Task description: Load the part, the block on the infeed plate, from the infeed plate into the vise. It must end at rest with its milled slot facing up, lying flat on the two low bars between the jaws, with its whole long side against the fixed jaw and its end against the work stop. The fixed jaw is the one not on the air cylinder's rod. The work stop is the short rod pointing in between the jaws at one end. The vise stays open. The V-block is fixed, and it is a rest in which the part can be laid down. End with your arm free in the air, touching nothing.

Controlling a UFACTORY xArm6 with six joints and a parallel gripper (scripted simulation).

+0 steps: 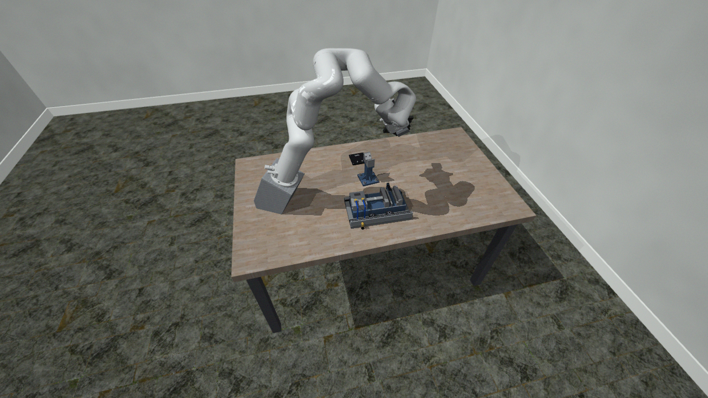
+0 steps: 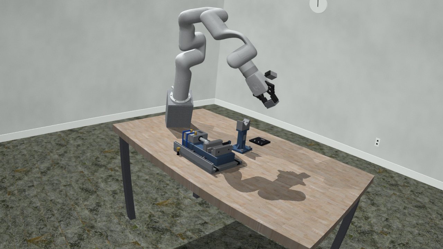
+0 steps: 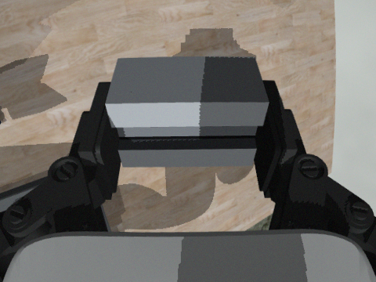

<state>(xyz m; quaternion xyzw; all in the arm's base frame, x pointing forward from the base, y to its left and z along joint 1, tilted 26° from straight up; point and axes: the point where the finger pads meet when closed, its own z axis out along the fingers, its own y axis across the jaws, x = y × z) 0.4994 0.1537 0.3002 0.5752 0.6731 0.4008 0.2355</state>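
Right now my hand is 220 mm to the left of the fixed jaw, 220 mm above it and 70 mm past it. From my hand the other things lie so: dark work stop rod (210 mm below, 170 mm to the right, 100 mm behind); then blue v-block stand (240 mm below, 160 mm behind, 10 mm to the left); then grey block (right at my hand).
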